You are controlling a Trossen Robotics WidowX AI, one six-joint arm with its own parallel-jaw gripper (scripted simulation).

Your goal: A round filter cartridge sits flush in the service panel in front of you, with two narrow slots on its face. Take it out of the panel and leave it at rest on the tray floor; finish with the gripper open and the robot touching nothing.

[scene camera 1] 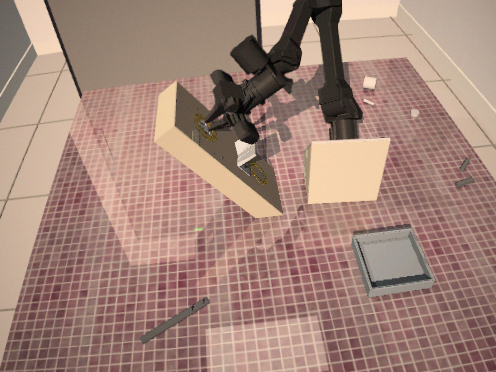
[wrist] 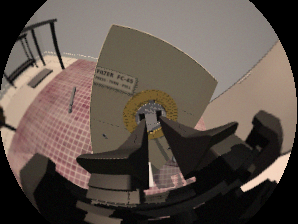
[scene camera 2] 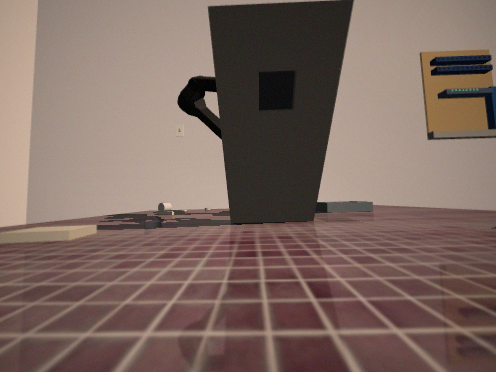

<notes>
I see my gripper (scene camera 1: 206,126), a beige service panel (scene camera 2: 277,76) and a grey tray (scene camera 1: 390,262).
My gripper is seen too in the wrist view (wrist: 152,120). The beige service panel is seen too in scene camera 1 (scene camera 1: 214,158) and in the wrist view (wrist: 133,67).
</notes>
